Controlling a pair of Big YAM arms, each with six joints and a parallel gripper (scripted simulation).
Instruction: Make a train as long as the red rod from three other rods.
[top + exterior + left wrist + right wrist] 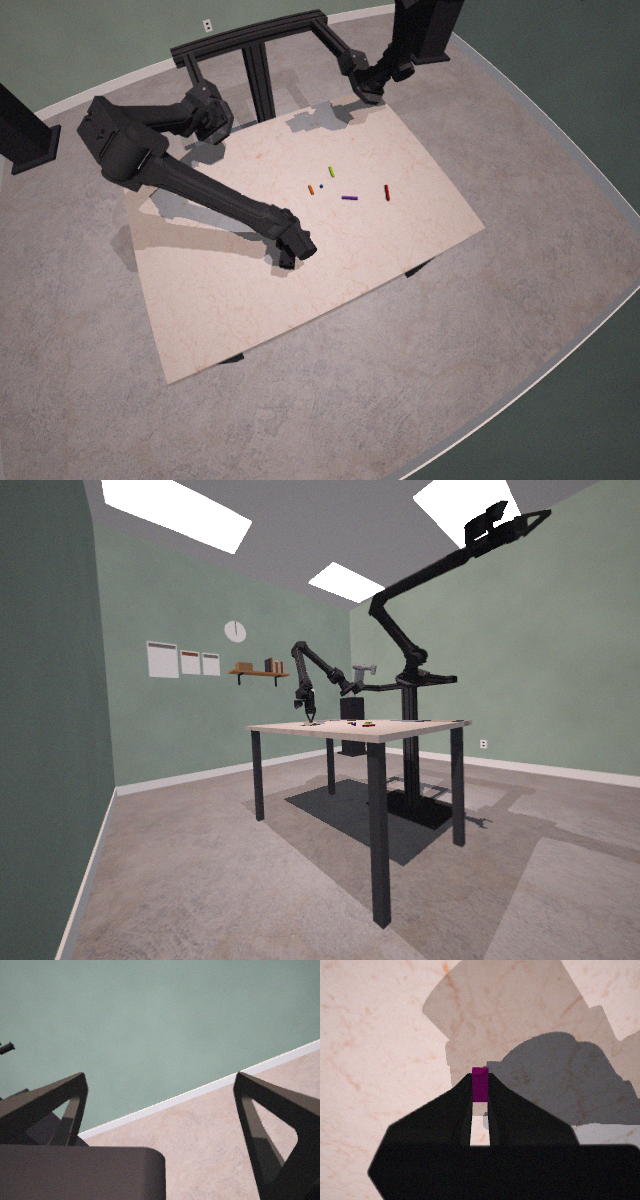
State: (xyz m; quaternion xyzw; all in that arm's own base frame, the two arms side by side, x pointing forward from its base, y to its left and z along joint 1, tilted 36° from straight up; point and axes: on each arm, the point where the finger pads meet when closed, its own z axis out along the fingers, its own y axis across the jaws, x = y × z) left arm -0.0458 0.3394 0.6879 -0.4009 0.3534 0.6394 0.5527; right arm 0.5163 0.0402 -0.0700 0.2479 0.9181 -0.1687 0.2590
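Right now my right hand is right at the magenta rod. From my right hand the other things lie so: purple rod 14 cm behind, 26 cm to the left, 2 cm below; orange rod 22 cm behind, 13 cm to the left, 2 cm below; lime rod 28 cm behind, 24 cm to the left, 2 cm below.
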